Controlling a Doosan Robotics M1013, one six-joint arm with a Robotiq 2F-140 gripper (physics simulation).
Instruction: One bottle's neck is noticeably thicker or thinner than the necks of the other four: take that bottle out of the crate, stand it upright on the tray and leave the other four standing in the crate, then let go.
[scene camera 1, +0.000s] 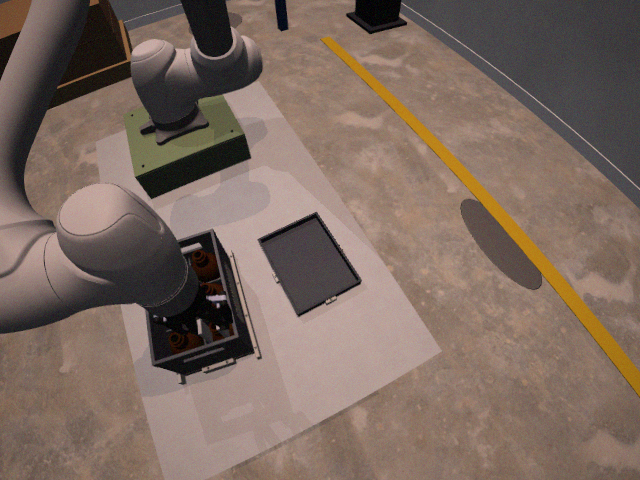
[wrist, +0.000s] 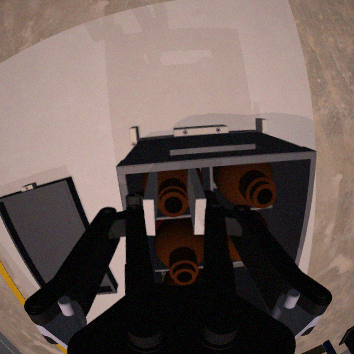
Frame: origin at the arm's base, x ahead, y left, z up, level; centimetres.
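Where they show: gripper, fingertip midpoint: (scene camera 1: 219, 334) (wrist: 172, 182); arm's base at its link origin: (scene camera 1: 178, 121).
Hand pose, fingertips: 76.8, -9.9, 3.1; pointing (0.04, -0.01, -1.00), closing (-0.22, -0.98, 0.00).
Observation:
Things, the pixels of their top centre, and the offset from my fingertips, as dx, dy, dz. "spot": a spot on its surface instead.
- dark crate at its top centre: (wrist: 224, 280) (scene camera 1: 184, 291) -11.2, -3.2, +3.6
- more at its top centre: (scene camera 1: 197, 254) -19.3, +2.2, +2.4
- flat dark tray at a spot on its surface: (wrist: 45, 225) spot: -7.7, +27.0, -13.4
- pale rail at its top centre: (scene camera 1: 242, 299) -9.8, +6.6, -10.9
The dark crate (scene camera 1: 193, 362) (wrist: 280, 148) holds brown bottles with ringed necks. My gripper (scene camera 1: 212, 328) (wrist: 172, 182) is shut on the neck of a bottle (wrist: 173, 192), which stands in the crate's corner compartment nearest the tray. Another bottle (scene camera 1: 183, 341) (wrist: 257, 189) stands beside it, across a divider. A bottle (scene camera 1: 210, 288) (wrist: 180, 245) stands in the compartment behind the held one, and one more (scene camera 1: 204, 264) stands farther back in the scene view. The fingers and arm hide part of the crate. The flat dark tray (scene camera 1: 310, 263) (wrist: 45, 225) bears no bottle.
A pale rail (scene camera 1: 242, 304) runs along the crate's tray side. The crate and tray lie on a light floor sheet (scene camera 1: 351, 341) (wrist: 60, 100). The arm's green base (scene camera 1: 193, 165) stands behind them. A yellow floor line (scene camera 1: 454, 165) runs beyond the tray.

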